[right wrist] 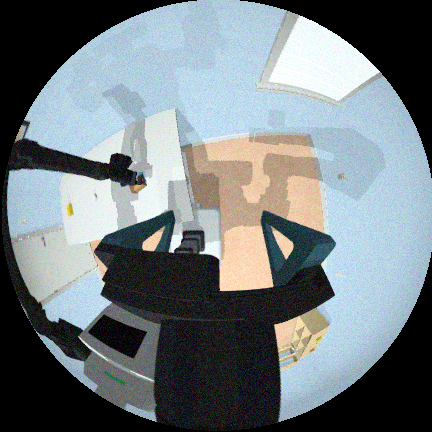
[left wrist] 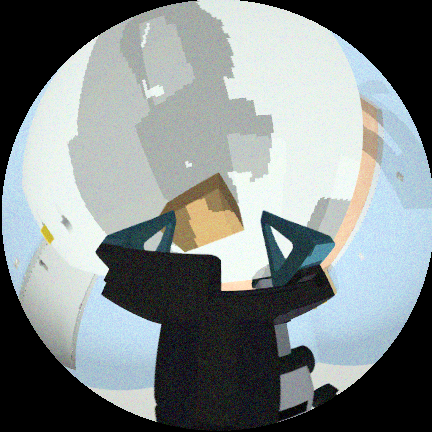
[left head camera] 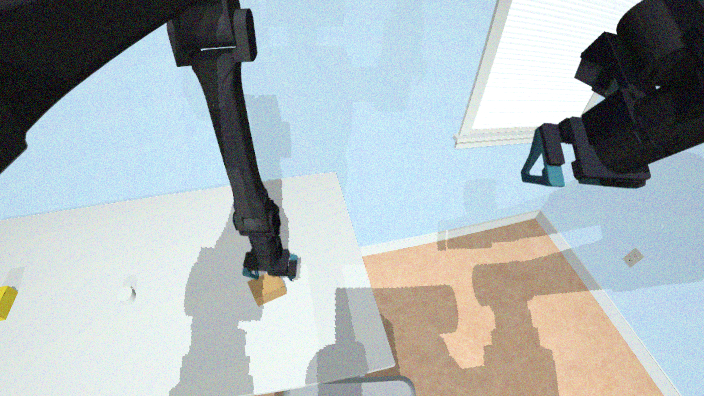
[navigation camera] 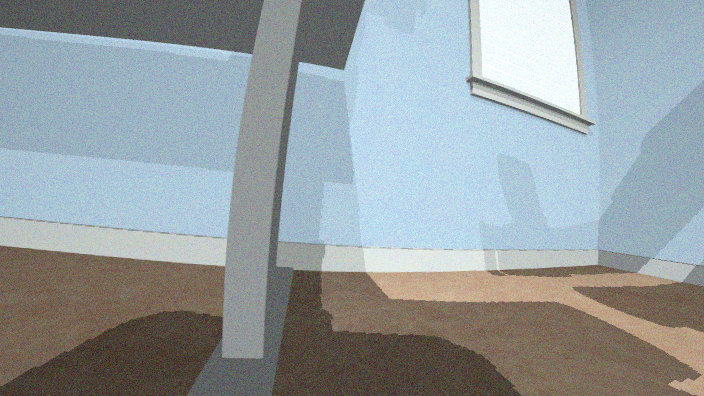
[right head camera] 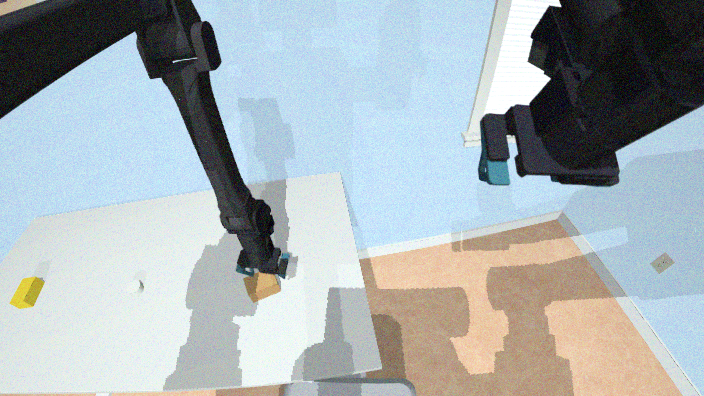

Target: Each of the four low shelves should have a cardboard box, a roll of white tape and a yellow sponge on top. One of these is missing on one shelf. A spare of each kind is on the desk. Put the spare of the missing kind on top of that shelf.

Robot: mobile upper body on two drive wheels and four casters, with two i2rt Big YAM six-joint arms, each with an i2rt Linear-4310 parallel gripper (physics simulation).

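Frame: origin at the left arm's base, x ahead, y left, z up, level; millimetres.
Seen in the pictures: left gripper, fingertip midpoint: (right wrist: pixel 137 180) (left wrist: pixel 217 214) (left head camera: pixel 274 278) (right head camera: pixel 268 276); right gripper, fingertip midpoint: (right wrist: pixel 217 214) (left head camera: pixel 551 177) (right head camera: pixel 516 175).
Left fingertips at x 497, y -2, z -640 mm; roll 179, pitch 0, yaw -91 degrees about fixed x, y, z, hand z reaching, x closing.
Pixels of each thing's top centre, then the offset from my left fingertips to it. "*": a spot on its surface instead. Level surfaces: height alone.
- brown cardboard box at its top centre: (left wrist: pixel 197 227) (left head camera: pixel 265 283) (right head camera: pixel 260 280) (right wrist: pixel 134 184) dx -17, dy +24, dz +0 mm
- white desk at its surface level: dz -50 mm
- white tape roll at its top centre: (left head camera: pixel 124 293) (right head camera: pixel 133 286) (left wrist: pixel 63 228) dx -65, dy +471, dz -26 mm
- yellow sponge at its top centre: (right head camera: pixel 22 289) (left wrist: pixel 44 237) (right wrist: pixel 67 209) dx -143, dy +939, dz -5 mm
- desk leg at a spot on its surface: (navigation camera: pixel 250 200) * dx +77, dy -116, dz -550 mm
- window at a spot on its surface: (left head camera: pixel 530 85) * dx +723, dy -1037, dz +309 mm
A brown cardboard box (left head camera: pixel 270 291) (right head camera: pixel 262 288) (left wrist: pixel 210 220) (right wrist: pixel 138 188) sits on the white desk (left head camera: pixel 320 215) (right head camera: pixel 320 215) (left wrist: pixel 310 75). My left gripper (left head camera: pixel 272 276) (right head camera: pixel 265 273) (left wrist: pixel 217 214) is open and empty, close above the box; the box shows between and beyond its fingers, nearer one finger in the left wrist view. The white tape roll (left head camera: pixel 126 293) (right head camera: pixel 136 286) and yellow sponge (left head camera: pixel 6 302) (right head camera: pixel 27 292) (left wrist: pixel 47 234) (right wrist: pixel 70 210) lie farther left on the desk. My right gripper (left head camera: pixel 575 183) (right head camera: pixel 540 180) (right wrist: pixel 217 214) is open and empty, away from the desk.
A wooden shelf unit (right wrist: pixel 315 327) with a small yellow item shows low in the right wrist view. A desk leg (navigation camera: pixel 250 200) stands before the navigation camera, under the desktop's dark underside (navigation camera: pixel 325 30). Blue walls and a window (left head camera: pixel 530 85) (navigation camera: pixel 527 50) lie beyond.
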